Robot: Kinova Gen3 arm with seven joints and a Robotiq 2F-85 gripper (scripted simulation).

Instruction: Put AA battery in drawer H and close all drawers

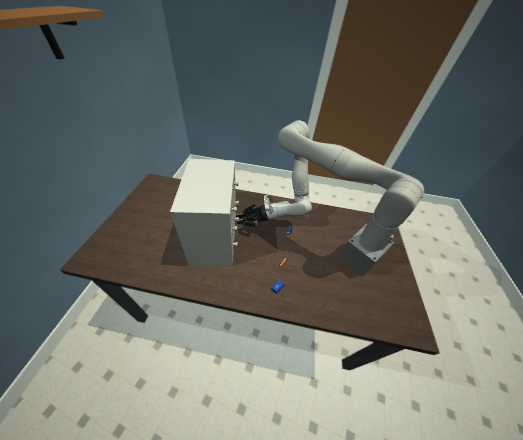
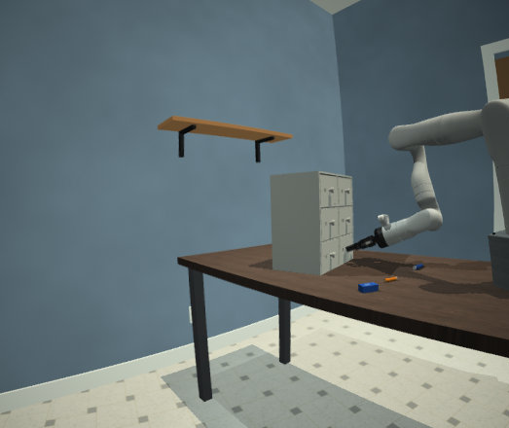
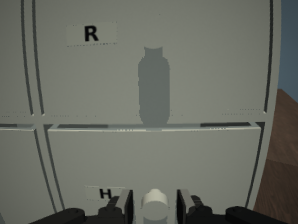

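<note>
My hand is 11 cm short of the drawer marked H, 2 cm to the right of it and 3 cm above it. The rest, counted from my hand: blue block: 23 cm behind, 29 cm to the left, 5 cm below; then orange AA battery: 23 cm behind, 17 cm to the left, 5 cm below.
</note>
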